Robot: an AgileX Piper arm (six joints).
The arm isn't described. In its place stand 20 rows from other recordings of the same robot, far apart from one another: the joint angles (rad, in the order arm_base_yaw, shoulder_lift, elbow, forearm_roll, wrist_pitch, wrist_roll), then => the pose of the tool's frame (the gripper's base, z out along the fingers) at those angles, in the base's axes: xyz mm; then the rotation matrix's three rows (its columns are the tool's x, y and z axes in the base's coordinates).
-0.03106, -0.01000, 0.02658, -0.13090, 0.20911, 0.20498 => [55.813 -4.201 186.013], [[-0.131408 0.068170 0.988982], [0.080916 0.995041 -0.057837], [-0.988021 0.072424 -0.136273]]
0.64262, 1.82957, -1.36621, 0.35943, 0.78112, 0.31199 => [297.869 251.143 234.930], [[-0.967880 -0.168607 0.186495], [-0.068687 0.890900 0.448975], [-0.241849 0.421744 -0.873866]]
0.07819, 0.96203, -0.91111, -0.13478, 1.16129, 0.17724 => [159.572 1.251 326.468], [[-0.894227 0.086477 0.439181], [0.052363 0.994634 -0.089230], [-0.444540 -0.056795 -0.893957]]
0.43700, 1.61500, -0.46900, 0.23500, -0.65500, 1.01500 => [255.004 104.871 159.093], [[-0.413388 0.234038 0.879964], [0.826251 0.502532 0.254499], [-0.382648 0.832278 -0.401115]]
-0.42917, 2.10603, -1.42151, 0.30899, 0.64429, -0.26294 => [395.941 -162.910 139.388], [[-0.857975 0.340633 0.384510], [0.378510 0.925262 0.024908], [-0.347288 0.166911 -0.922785]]
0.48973, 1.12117, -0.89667, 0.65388, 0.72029, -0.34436 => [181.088 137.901 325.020], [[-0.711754 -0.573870 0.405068], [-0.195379 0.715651 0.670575], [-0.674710 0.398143 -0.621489]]
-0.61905, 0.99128, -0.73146, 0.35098, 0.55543, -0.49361 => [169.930 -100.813 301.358], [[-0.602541 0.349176 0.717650], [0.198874 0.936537 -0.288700], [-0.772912 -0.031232 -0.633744]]
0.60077, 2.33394, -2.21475, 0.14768, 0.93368, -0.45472 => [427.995 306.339 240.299], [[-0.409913 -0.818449 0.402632], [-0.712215 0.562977 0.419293], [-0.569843 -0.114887 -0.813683]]
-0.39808, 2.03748, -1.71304, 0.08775, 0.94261, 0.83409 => [412.875 -166.627 236.408], [[-0.258762 0.888298 0.379432], [0.946778 0.311097 -0.082641], [-0.191450 0.337853 -0.921522]]
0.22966, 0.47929, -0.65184, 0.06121, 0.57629, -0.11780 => [87.310 23.527 344.908], [[-0.284486 -0.277880 0.917524], [-0.134669 0.959164 0.248735], [-0.949174 -0.052801 -0.310291]]
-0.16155, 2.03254, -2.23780, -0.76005, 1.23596, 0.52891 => [425.480 -129.335 400.942], [[-0.585792 0.704480 0.400694], [0.267977 0.634957 -0.724581], [-0.764876 -0.317077 -0.560737]]
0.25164, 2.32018, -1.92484, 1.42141, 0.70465, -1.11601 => [498.454 188.333 218.958], [[-0.587276 -0.624173 0.515281], [0.052653 0.605822 0.793856], [-0.807672 0.493344 -0.322920]]
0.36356, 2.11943, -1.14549, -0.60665, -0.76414, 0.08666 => [395.985 189.069 145.146], [[0.063892 -0.713326 0.697914], [-0.338356 0.642435 0.687599], [-0.938847 -0.280076 -0.200312]]
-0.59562, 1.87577, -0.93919, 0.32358, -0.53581, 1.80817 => [313.312 -230.185 177.353], [[0.726538 -0.099417 0.679896], [0.543154 -0.522961 -0.656884], [0.420865 0.846539 -0.325952]]
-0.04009, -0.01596, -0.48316, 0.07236, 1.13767, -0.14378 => [-8.634 6.323 266.669], [[-0.517411 -0.074906 0.852452], [-0.092216 0.995241 0.031480], [-0.850754 -0.062322 -0.521856]]
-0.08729, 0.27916, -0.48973, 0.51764, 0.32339, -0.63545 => [63.305 8.824 333.813], [[0.024040 -0.067843 0.997406], [-0.140813 0.987518 0.070564], [-0.989744 -0.142144 0.014187]]
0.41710, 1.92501, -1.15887, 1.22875, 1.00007, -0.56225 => [304.712 213.923 183.261], [[-0.984934 -0.141918 -0.098812], [-0.161020 0.544265 0.823315], [-0.063063 0.826822 -0.558917]]
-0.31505, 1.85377, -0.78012, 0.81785, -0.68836, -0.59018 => [314.317 -146.803 149.563], [[-0.365963 0.706355 0.605916], [0.211466 0.697168 -0.685010], [-0.906286 -0.122557 -0.404507]]
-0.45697, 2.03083, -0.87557, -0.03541, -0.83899, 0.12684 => [349.830 -169.334 129.083], [[-0.159901 0.436852 0.885207], [0.193346 0.893236 -0.405889], [-0.968013 0.106249 -0.227293]]
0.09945, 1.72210, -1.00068, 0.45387, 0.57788, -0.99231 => [326.886 54.519 184.329], [[-0.643765 -0.676235 0.358152], [-0.618697 0.735393 0.276427], [-0.450312 -0.043634 -0.891805]]
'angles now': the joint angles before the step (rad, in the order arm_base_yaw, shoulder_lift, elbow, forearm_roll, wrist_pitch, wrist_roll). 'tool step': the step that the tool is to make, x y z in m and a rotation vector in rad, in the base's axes. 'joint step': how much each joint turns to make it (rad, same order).
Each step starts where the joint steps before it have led.
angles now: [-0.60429, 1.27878, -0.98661, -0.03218, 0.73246, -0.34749]
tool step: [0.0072, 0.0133, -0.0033, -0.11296, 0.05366, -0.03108]
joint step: [0.12591, -0.00202, 0.02285, -0.29270, -0.00054, 0.27389]
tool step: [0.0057, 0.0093, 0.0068, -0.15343, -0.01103, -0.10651]
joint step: [0.12542, -0.00014, 0.00454, -0.35798, 0.05766, 0.38041]
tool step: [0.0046, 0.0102, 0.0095, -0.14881, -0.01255, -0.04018]
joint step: [0.10401, 0.00007, -0.00008, -0.24782, 0.08558, 0.21556]
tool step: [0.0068, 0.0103, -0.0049, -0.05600, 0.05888, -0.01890]
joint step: [0.07619, 0.03328, 0.00002, -0.08039, 0.09675, 0.06376]
